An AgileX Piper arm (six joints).
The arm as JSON. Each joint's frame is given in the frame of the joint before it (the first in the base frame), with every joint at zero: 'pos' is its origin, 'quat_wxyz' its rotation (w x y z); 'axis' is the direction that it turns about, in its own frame. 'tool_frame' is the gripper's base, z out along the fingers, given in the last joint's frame.
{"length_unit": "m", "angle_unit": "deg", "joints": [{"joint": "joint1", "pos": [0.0, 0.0, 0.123], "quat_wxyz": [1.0, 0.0, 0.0, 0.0], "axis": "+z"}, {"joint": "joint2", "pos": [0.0, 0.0, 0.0], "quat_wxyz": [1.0, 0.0, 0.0, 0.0], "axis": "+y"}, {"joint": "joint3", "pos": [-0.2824, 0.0, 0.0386], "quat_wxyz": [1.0, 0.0, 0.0, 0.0], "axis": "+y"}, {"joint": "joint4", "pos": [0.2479, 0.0, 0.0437], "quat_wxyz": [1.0, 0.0, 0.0, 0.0], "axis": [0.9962, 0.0, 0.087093]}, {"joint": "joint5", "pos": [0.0, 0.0, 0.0], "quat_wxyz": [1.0, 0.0, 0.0, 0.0], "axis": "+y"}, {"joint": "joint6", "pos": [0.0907, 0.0, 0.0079], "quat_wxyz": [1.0, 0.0, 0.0, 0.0], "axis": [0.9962, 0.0, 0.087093]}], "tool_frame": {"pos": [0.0, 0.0, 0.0], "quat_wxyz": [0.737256, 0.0, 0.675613, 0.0]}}
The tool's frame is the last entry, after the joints.
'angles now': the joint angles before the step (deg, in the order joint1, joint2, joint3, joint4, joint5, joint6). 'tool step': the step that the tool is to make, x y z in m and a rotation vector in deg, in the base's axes. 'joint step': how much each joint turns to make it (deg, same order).
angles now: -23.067 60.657 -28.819 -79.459 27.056 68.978
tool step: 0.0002 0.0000 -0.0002 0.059 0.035 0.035
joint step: 0.002 0.062 -0.009 0.042 -0.046 -0.023
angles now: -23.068 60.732 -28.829 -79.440 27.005 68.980
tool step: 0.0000 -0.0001 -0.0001 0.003 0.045 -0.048
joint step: -0.010 0.033 -0.004 0.015 0.042 -0.012
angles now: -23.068 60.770 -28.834 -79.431 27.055 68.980
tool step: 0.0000 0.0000 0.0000 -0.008 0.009 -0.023
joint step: 0.016 0.005 -0.003 -0.002 0.039 0.011
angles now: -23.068 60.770 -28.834 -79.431 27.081 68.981
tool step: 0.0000 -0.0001 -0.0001 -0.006 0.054 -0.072
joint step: 0.006 0.039 -0.006 0.011 0.083 0.001
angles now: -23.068 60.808 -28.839 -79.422 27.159 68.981
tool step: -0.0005 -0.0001 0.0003 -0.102 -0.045 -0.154
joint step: -0.020 -0.111 0.025 -0.054 0.152 0.052
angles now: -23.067 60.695 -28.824 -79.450 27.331 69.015
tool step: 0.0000 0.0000 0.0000 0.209 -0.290 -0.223
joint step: 0.016 0.005 -0.002 -0.003 0.039 0.432
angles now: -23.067 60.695 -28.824 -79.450 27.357 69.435
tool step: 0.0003 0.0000 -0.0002 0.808 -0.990 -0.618
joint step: 0.000 0.079 -0.019 0.029 -0.081 1.418
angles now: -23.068 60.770 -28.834 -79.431 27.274 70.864
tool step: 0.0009 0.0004 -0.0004 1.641 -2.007 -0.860
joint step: 0.003 0.116 -0.011 0.014 -0.509 2.721
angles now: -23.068 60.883 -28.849 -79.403 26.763 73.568
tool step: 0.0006 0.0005 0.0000 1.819 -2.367 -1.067
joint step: 0.000 -0.009 -0.006 0.031 -0.495 3.096
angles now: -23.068 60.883 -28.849 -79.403 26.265 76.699
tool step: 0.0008 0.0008 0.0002 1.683 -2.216 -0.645
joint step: -0.004 -0.066 -0.005 -0.005 -0.758 2.723
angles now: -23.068 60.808 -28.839 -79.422 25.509 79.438
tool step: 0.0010 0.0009 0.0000 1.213 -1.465 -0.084
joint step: 0.015 -0.016 -0.003 0.026 -0.823 1.684
